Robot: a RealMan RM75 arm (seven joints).
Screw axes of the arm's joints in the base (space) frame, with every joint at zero. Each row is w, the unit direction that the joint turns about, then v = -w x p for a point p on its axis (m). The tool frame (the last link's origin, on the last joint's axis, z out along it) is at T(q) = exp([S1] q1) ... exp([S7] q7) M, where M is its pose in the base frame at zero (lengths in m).
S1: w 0 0 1 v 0 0 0
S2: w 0 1 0 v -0.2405 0 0
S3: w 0 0 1 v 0 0 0
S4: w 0 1 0 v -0.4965 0 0
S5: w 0 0 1 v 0 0 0
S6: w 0 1 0 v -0.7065 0 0
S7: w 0 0 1 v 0 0 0
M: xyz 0 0 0.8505 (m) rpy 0 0 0 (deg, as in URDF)
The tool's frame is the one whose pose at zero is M.
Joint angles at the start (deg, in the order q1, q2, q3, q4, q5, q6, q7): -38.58 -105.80 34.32 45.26 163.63 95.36 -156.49
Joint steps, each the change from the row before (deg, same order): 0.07 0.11 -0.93 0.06 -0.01 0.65 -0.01; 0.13 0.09 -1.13 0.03 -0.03 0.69 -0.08; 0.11 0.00 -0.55 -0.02 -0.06 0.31 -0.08; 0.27 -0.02 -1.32 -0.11 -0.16 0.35 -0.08
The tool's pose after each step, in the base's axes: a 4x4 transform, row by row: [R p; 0 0 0 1], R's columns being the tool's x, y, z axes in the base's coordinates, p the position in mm. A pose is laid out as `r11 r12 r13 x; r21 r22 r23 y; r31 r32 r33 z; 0 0 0 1`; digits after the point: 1 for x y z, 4 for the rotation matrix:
-0.1015 0.9105 -0.4009 -337.0; 0.9840 0.1511 0.0940 340.8; 0.1462 -0.3849 -0.9113 120.1; 0 0 0 1
-0.1157 0.9151 -0.3862 -337.5; 0.9816 0.1647 0.0961 338.8; 0.1516 -0.3680 -0.9174 121.5; 0 0 0 1
-0.1241 0.9175 -0.3778 -337.8; 0.9802 0.1725 0.0969 337.5; 0.1541 -0.3583 -0.9208 121.7; 0 0 0 1
-0.1408 0.9223 -0.3599 -339.2; 0.9764 0.1895 0.1038 335.2; 0.1639 -0.3368 -0.9272 122.1; 0 0 0 1

